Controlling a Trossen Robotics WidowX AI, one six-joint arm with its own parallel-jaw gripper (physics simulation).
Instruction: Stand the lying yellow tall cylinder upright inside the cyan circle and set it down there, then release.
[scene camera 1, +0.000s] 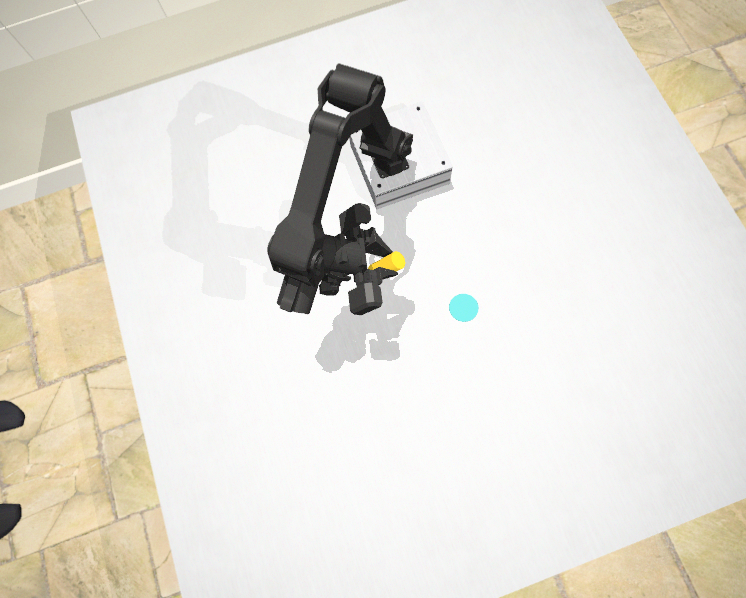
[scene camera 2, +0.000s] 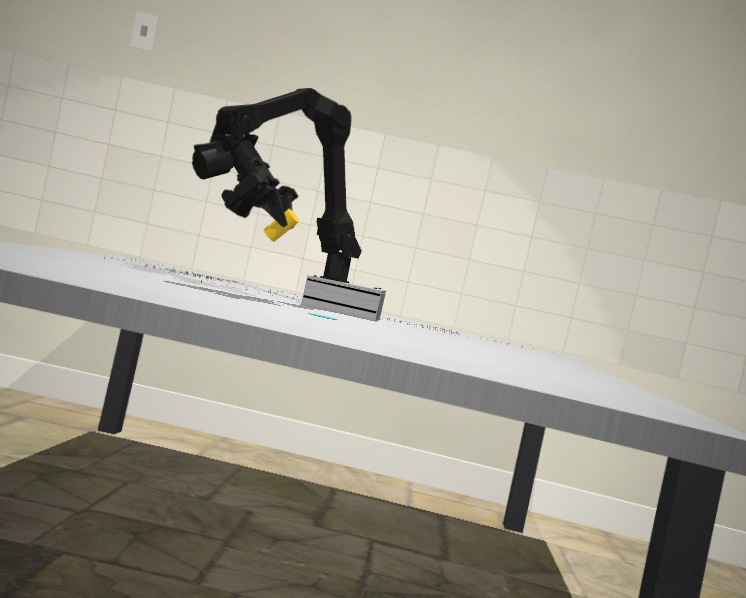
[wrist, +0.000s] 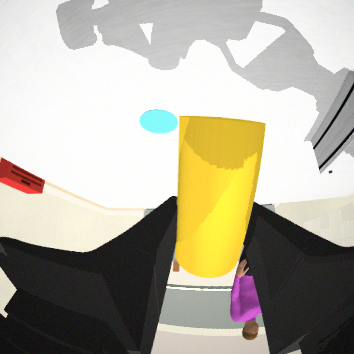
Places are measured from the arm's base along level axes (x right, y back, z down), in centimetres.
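Pixels of known places: gripper, fingertip midpoint: (scene camera 1: 395, 265) (scene camera 2: 288, 227) (wrist: 208, 204); arm's base, origin of the base link: (scene camera 1: 389, 161) (scene camera 2: 334, 280).
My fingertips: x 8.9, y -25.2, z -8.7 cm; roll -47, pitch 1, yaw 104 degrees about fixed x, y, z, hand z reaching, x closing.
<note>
Ahead of a thing's pixels: the offset from my fingertips to its top centre. "pt": to the spot under its first point. Level surfaces: height alone.
The yellow tall cylinder @[dy +0.4, dx +1.6, dz -3.6 cm] (scene camera 1: 389, 261) (scene camera 2: 281, 225) (wrist: 217, 195) is held in the air, well above the table, and is tilted between lying and upright. My gripper (scene camera 1: 388, 264) (scene camera 2: 287, 219) (wrist: 208, 204) is shut on it, with one finger on each side. In scene camera 2 the gripper points down and to the right. The cyan circle @[pt dy -8.3, dx -11.5, dz +15.6 cm] (scene camera 1: 463, 307) (scene camera 2: 322, 316) (wrist: 158, 121) is flat on the table; in scene camera 1 it lies to the right of and below the cylinder, apart from it. Part of the cylinder is hidden by the fingers in both scene views.
The arm's grey base block (scene camera 1: 414, 180) (scene camera 2: 343, 299) (wrist: 336, 125) stands on the white table @[dz +15.7 cm] (scene camera 1: 435, 467) (scene camera 2: 435, 367). In the wrist view a red object (wrist: 21, 176) and a figure in purple (wrist: 245, 301) show beyond the table's edge.
</note>
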